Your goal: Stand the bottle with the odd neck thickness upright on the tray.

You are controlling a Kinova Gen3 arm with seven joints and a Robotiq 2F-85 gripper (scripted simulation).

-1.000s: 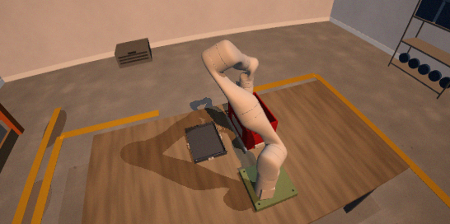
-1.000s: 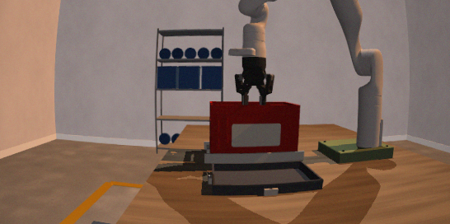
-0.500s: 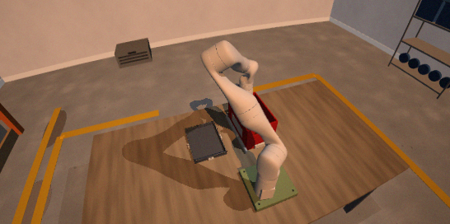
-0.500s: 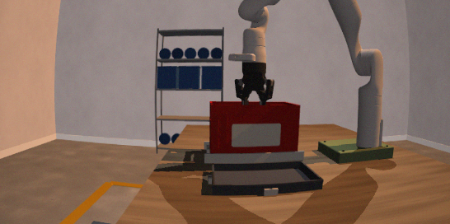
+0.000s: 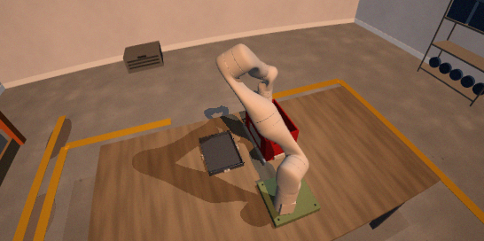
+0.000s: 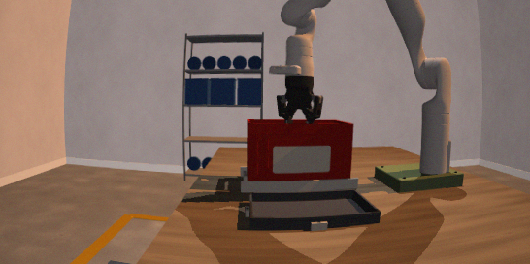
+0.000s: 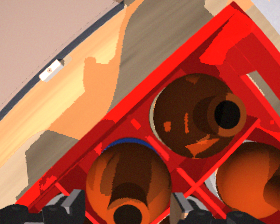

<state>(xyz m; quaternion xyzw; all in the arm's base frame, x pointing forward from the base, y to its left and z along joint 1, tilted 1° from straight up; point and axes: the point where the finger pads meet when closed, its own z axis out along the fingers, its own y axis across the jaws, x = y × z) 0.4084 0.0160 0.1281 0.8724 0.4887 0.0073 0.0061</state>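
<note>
The red crate lies 10 mm ahead of my hand, 40 mm to the right of it and 70 mm below it. From my hand the other things lie so: dark tray 50 mm behind, 250 mm to the left, 140 mm below.
</note>
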